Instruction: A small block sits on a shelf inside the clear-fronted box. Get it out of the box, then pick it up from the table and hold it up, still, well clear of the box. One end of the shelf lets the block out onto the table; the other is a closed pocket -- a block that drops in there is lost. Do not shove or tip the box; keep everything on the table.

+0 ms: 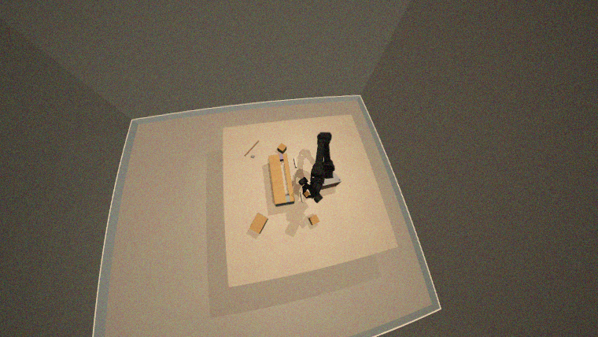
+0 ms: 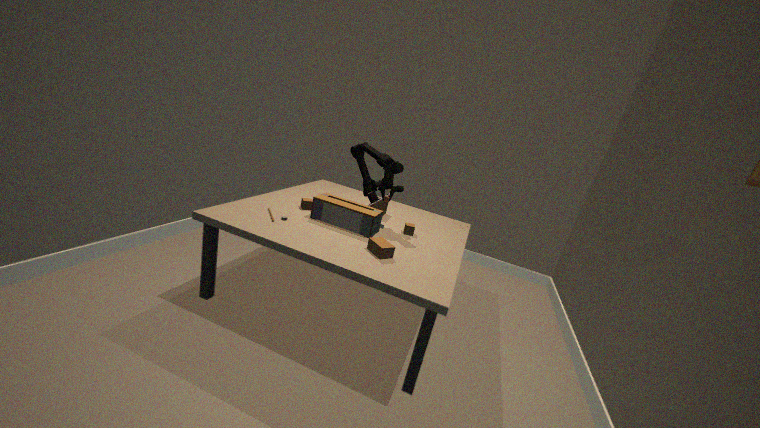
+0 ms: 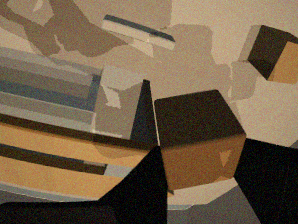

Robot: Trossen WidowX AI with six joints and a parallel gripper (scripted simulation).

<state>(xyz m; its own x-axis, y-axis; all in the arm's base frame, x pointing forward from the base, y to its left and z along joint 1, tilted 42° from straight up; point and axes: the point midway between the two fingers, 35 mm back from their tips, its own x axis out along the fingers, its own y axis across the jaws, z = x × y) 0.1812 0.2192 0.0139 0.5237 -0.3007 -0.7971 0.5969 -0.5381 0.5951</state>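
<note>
My gripper tip is now 10 mm to the left of the orange block, 10 mm below it and 10 mm past it. The rest, counted from my gripper tip: long wooden box: 160 mm to the right, 120 mm ahead, 110 mm below; thin wooden stick: 480 mm to the right, 420 mm ahead, 170 mm below; flat tan block: 330 mm ahead, 160 mm to the left, 140 mm below.
</note>
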